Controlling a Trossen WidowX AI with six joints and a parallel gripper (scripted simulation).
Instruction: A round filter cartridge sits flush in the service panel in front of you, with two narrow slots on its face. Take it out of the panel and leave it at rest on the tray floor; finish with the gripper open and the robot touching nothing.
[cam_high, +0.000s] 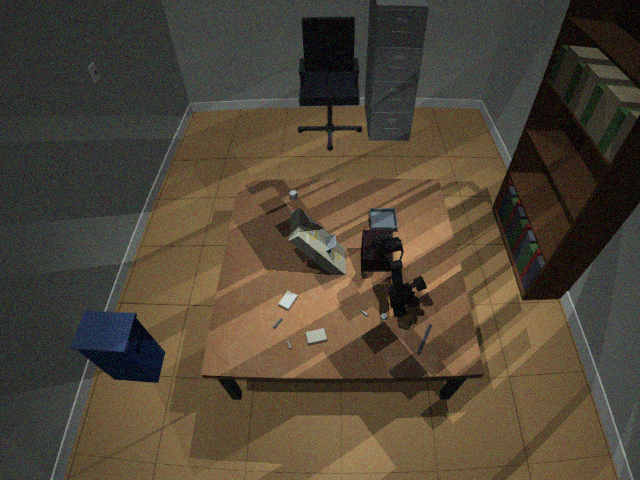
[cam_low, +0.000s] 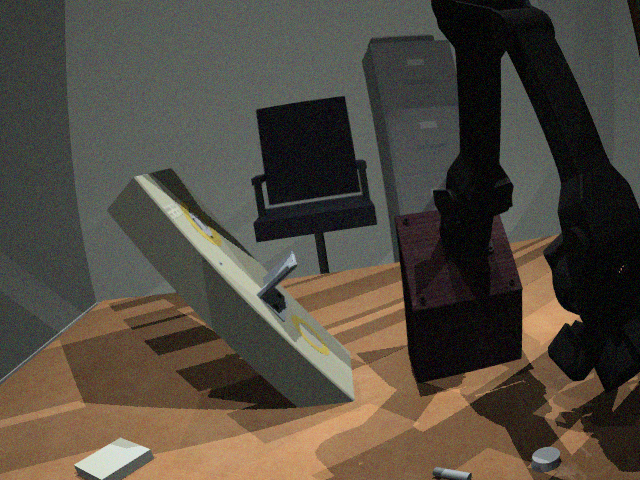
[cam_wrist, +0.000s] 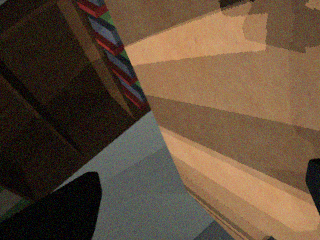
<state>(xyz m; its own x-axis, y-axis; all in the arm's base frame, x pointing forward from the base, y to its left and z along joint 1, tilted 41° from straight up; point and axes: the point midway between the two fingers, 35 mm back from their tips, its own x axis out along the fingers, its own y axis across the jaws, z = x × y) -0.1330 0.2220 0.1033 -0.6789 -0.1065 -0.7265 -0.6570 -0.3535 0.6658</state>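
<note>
Now: gripper tip 52 cm short of the round grey filter cartridge, 23 cm to the left of it and 14 cm below it. Also, from my gripper tip: grey tray (50 cm to the right, 10 cm ahead, 8 cm below); then service panel (47 cm ahead, 23 cm to the right, 6 cm above).
</note>
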